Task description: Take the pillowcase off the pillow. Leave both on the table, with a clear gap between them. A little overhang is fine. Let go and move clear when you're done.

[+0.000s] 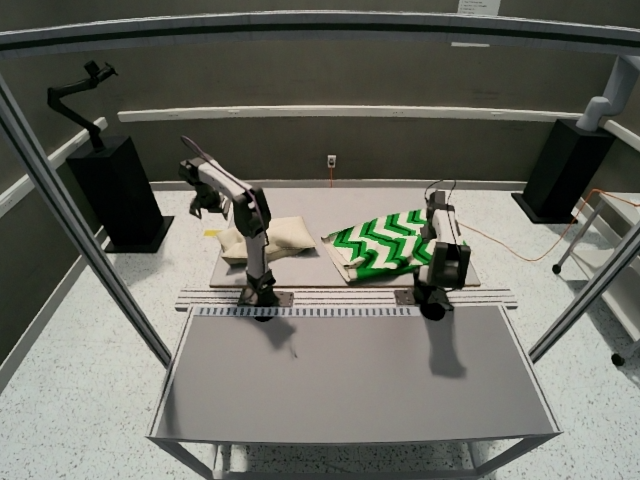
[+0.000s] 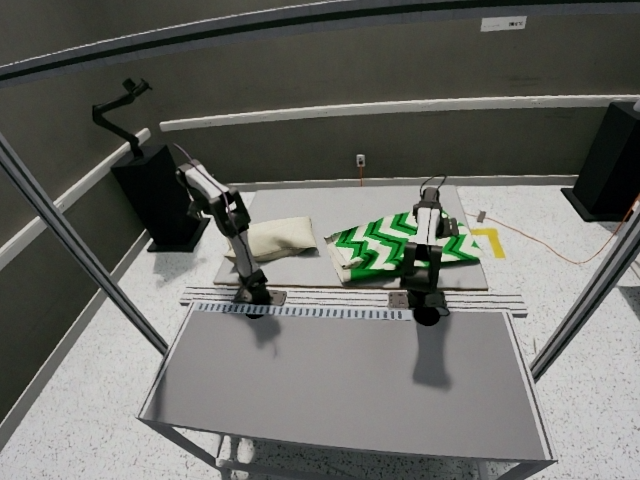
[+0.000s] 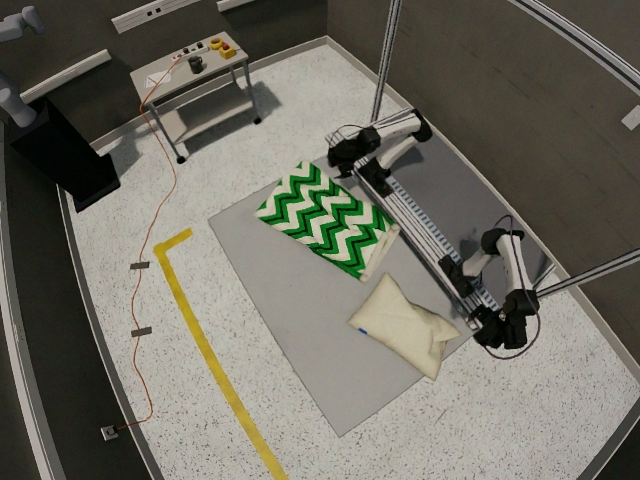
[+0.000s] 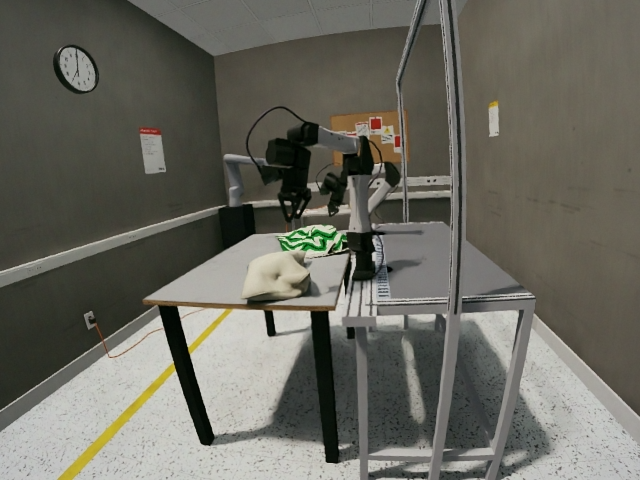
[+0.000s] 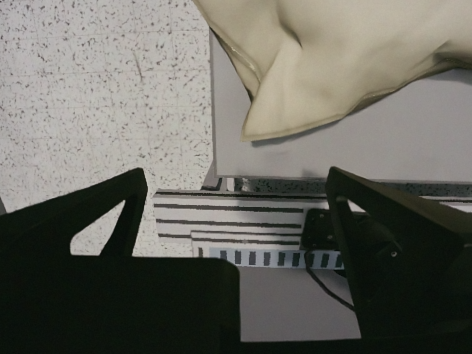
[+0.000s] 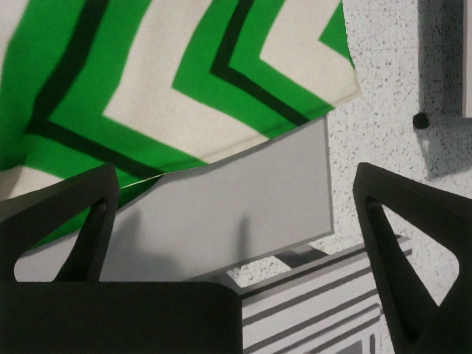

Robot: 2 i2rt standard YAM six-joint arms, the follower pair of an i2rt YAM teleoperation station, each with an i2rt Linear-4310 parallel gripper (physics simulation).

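The cream pillow (image 1: 284, 237) (image 2: 284, 237) (image 3: 403, 325) (image 4: 276, 273) (image 5: 325, 65) lies bare on the table (image 3: 289, 299) (image 4: 217, 279), one corner slightly past the edge. The green-and-white zigzag pillowcase (image 1: 382, 242) (image 2: 382, 242) (image 3: 330, 217) (image 4: 310, 238) (image 6: 165, 85) lies flat apart from it, with bare table between them. Its far corner overhangs the table edge a little. My left gripper (image 4: 293, 217) (image 5: 236, 177) is open and empty, raised near the pillow's outer end, not touching it. My right gripper (image 6: 236, 176) is open and empty above the pillowcase's near side, clear of the cloth.
The grey front table (image 1: 356, 382) (image 2: 351, 387) and the arms' mounting rail (image 3: 413, 227) run along the near side of the work table. Frame posts (image 4: 449, 206) stand around the station. A small cart (image 3: 180, 72) and an orange cable (image 3: 175, 180) are beyond the table.
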